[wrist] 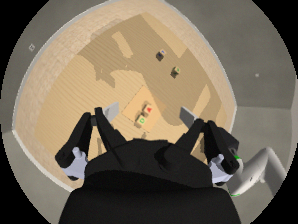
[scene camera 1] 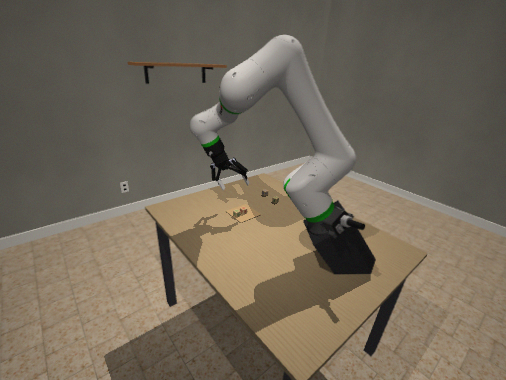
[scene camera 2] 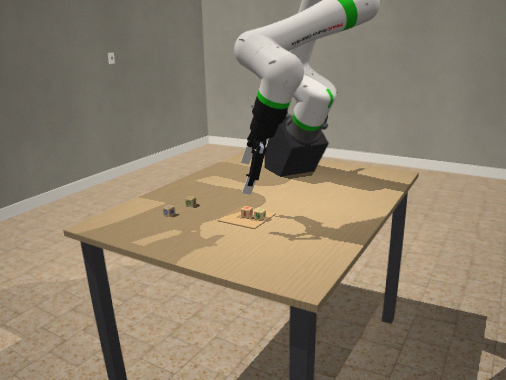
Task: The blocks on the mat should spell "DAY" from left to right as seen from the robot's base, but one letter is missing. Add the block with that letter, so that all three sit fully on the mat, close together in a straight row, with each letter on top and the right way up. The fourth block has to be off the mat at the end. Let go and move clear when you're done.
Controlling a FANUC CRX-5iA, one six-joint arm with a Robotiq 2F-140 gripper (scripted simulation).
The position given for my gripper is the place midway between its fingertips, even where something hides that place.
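Observation:
Tan mat visible (wrist: 143,96). My gripper (scene camera 2: 245,177) is visible as well; the wrist view also contains the gripper (wrist: 149,109).

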